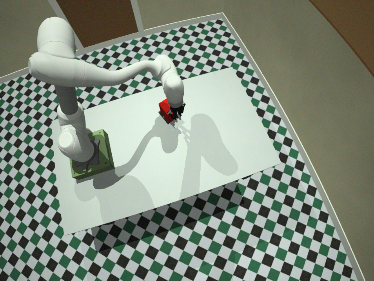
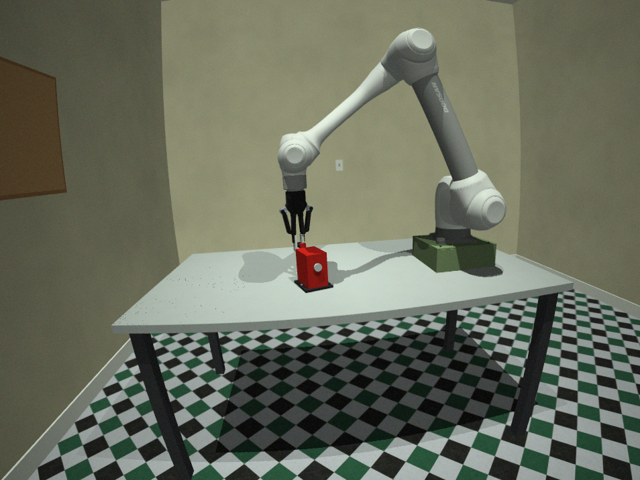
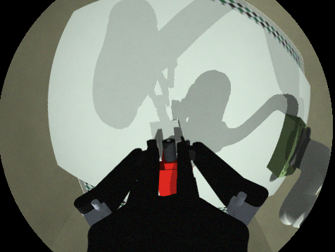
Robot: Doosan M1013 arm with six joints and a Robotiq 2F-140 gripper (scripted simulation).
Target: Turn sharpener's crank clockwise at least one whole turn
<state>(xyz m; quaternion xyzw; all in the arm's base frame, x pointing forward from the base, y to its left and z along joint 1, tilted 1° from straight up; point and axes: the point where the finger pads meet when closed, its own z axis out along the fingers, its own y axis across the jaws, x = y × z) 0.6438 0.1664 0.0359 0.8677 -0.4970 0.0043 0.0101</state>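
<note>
Now: the dark crank knob 1 cm behind my hand, 2 cm to the left of it and 1 cm below it.
</note>
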